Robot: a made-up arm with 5 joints.
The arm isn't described. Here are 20 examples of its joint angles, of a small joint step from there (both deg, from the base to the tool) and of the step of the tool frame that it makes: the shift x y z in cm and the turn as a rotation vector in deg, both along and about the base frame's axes.
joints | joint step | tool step
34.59 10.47 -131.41 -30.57 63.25 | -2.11 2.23 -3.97 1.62 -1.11 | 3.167 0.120 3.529 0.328 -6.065 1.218
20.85 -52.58 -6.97 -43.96 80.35 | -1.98 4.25 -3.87 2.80 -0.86 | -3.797 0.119 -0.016 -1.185 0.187 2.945
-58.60 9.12 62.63 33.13 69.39 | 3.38 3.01 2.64 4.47 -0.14 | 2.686 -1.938 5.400 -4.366 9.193 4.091
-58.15 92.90 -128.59 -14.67 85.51 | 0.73 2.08 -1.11 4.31 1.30 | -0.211 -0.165 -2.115 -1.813 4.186 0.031
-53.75 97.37 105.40 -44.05 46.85 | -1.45 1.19 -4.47 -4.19 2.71 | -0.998 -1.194 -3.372 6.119 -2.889 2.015
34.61 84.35 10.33 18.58 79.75 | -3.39 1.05 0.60 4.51 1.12 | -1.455 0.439 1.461 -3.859 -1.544 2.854
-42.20 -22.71 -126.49 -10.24 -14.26 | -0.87 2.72 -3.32 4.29 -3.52 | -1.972 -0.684 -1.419 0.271 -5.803 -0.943
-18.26 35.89 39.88 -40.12 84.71 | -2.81 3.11 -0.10 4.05 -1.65 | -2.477 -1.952 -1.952 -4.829 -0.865 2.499
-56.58 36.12 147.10 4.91 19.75 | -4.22 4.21 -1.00 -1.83 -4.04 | -5.540 -0.510 -5.373 -2.326 -9.384 3.184
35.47 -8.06 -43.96 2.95 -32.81 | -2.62 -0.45 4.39 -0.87 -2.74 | -0.848 0.647 1.445 0.158 -0.291 -0.981
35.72 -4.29 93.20 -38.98 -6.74 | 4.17 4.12 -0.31 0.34 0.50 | 0.851 -1.883 0.385 2.789 4.237 3.068
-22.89 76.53 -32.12 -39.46 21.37 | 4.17 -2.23 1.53 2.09 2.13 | -1.649 -1.200 -2.061 -2.120 7.656 -2.322
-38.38 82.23 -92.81 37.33 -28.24 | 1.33 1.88 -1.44 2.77 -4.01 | 0.343 -1.741 0.036 0.895 -0.104 -2.708
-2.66 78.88 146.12 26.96 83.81 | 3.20 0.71 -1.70 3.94 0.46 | 1.312 0.654 -1.928 0.274 4.656 3.238
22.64 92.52 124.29 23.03 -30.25 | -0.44 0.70 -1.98 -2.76 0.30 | -2.102 -1.292 1.081 1.384 -3.185 -2.484
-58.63 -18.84 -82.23 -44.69 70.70 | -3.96 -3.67 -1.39 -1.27 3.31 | -1.214 -0.814 1.172 0.500 -2.186 -1.662
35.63 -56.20 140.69 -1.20 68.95 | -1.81 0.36 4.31 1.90 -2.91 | -2.455 -1.455 0.486 4.051 -4.841 0.865
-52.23 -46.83 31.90 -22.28 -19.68 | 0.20 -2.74 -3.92 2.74 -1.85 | 0.292 -0.784 -1.077 0.175 3.515 -4.246
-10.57 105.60 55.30 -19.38 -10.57 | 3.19 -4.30 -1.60 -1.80 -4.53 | 0.410 2.425 -3.553 5.210 -1.313 -3.304
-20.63 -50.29 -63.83 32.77 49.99 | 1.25 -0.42 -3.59 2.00 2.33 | 1.262 -1.478 -0.541 -0.764 -0.531 -1.496
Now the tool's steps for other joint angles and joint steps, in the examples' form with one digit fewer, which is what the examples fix.
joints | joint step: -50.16 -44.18 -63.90 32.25 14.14 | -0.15 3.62 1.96 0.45 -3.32
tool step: -2.17 0.24 -1.69 -1.28 2.67 2.06
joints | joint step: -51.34 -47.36 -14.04 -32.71 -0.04 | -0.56 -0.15 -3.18 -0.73 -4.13
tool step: -1.52 -4.06 -0.47 -1.60 0.80 -6.83
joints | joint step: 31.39 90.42 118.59 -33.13 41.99 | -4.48 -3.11 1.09 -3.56 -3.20
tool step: -7.03 0.11 2.64 -0.19 -7.65 -4.36
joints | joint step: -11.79 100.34 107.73 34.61 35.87 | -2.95 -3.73 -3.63 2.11 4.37
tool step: -6.72 0.39 0.30 -0.88 -6.01 -4.59
